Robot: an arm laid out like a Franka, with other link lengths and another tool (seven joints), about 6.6 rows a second.
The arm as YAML. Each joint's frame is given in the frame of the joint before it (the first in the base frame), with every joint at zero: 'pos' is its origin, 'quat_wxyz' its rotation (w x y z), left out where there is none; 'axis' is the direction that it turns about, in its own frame. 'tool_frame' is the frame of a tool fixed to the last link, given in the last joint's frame.
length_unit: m
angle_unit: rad
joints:
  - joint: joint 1
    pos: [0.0, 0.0, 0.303]
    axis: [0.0, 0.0, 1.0]
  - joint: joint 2
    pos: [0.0, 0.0, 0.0]
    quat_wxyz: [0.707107, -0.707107, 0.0, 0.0]
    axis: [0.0, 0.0, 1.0]
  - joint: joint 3
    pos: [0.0, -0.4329, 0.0]
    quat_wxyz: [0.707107, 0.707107, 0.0, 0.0]
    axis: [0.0, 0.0, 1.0]
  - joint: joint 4
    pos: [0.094, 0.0, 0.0]
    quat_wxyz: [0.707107, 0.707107, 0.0, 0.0]
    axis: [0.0, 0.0, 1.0]
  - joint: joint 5
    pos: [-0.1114, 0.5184, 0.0]
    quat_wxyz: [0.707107, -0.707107, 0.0, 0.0]
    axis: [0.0, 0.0, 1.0]
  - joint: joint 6
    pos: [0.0, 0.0, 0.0]
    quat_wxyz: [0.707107, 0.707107, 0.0, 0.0]
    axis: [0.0, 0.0, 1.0]
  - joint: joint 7
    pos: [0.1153, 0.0, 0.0]
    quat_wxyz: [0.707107, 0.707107, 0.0, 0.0]
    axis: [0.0, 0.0, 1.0]
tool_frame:
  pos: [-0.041, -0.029, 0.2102]
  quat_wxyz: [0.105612, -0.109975, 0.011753, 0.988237]
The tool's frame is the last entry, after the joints.
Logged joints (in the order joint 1, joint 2, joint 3, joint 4, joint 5, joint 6, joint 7), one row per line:
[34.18, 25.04, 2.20, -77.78, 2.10, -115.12, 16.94]
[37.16, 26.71, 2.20, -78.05, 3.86, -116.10, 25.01]
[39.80, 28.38, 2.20, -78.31, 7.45, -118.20, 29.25]
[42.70, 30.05, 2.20, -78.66, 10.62, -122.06, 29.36]
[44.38, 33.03, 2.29, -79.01, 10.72, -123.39, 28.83]
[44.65, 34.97, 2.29, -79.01, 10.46, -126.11, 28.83]
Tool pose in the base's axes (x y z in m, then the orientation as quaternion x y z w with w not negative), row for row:
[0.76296, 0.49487, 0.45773, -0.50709, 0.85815, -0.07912, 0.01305]
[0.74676, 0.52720, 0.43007, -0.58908, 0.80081, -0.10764, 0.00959]
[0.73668, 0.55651, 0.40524, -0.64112, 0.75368, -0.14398, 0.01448]
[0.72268, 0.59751, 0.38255, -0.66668, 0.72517, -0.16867, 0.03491]
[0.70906, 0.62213, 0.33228, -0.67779, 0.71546, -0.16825, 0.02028]
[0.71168, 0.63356, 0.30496, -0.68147, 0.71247, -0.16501, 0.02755]
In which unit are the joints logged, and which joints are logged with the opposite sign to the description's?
The joints are logged in degrees. Opposite sign: joint 3, joint 5, joint 6, joint 7.
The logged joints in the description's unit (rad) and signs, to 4 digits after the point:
[0.5966, 0.4370, -0.0384, -1.3575, -0.0367, 2.0092, -0.2957]
[0.6486, 0.4662, -0.0384, -1.3622, -0.0674, 2.0263, -0.4365]
[0.6946, 0.4953, -0.0384, -1.3668, -0.1300, 2.0630, -0.5105]
[0.7453, 0.5245, -0.0384, -1.3729, -0.1854, 2.1303, -0.5124]
[0.7746, 0.5765, -0.0400, -1.3790, -0.1871, 2.1536, -0.5032]
[0.7793, 0.6103, -0.0400, -1.3790, -0.1826, 2.2010, -0.5032]

